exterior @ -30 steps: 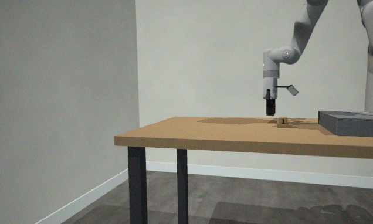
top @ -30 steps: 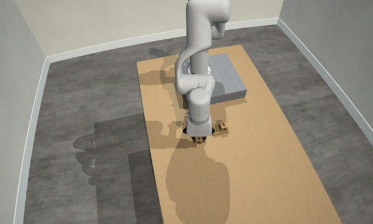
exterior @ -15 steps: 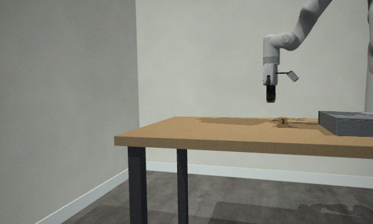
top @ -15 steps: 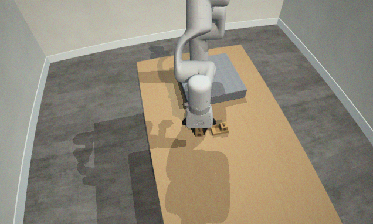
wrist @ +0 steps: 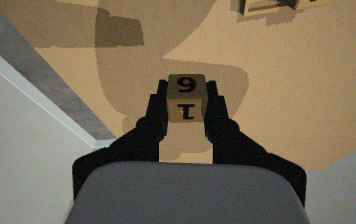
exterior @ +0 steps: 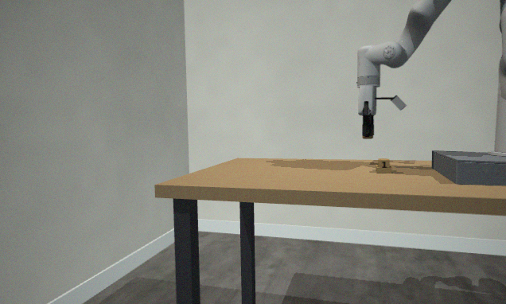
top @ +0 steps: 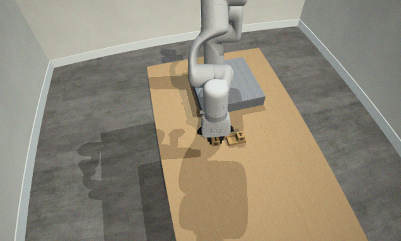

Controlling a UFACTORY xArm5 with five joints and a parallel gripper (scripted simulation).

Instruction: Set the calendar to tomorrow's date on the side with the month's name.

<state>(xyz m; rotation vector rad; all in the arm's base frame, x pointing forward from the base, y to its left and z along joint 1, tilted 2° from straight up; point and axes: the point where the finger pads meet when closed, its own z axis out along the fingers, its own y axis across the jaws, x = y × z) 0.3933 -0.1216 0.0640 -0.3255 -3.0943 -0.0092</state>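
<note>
My hand is 12 cm above the wooden tray, 11 cm to the right of it and 4 cm past it. Round my hand: wooden cube: 1 cm below.
</note>
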